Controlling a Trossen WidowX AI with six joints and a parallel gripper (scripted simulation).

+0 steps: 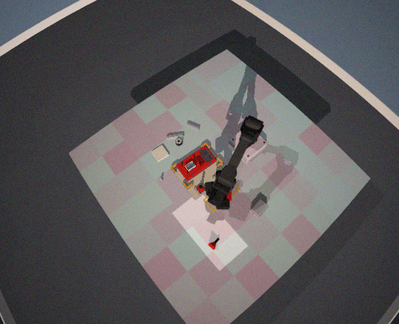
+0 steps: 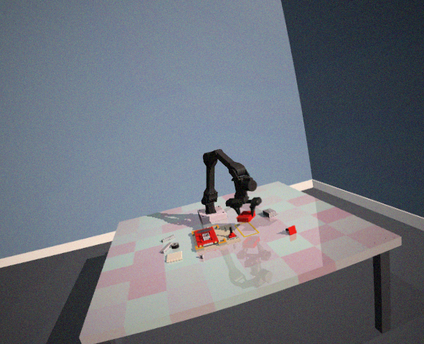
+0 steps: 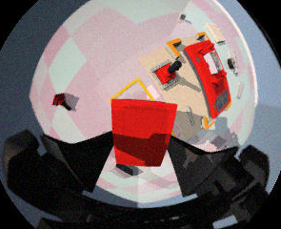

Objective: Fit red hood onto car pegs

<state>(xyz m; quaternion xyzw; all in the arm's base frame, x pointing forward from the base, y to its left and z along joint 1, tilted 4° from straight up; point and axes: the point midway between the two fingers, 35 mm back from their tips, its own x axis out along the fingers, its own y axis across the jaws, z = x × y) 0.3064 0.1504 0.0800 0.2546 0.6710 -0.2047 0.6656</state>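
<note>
My gripper tip is 30 mm short of the white engine block, 230 mm to the left of it and 50 mm above it. Round my gripper tip: cream plate: 110 mm ahead, 410 mm to the right, 70 mm below; then red hood: 10 mm above.
</note>
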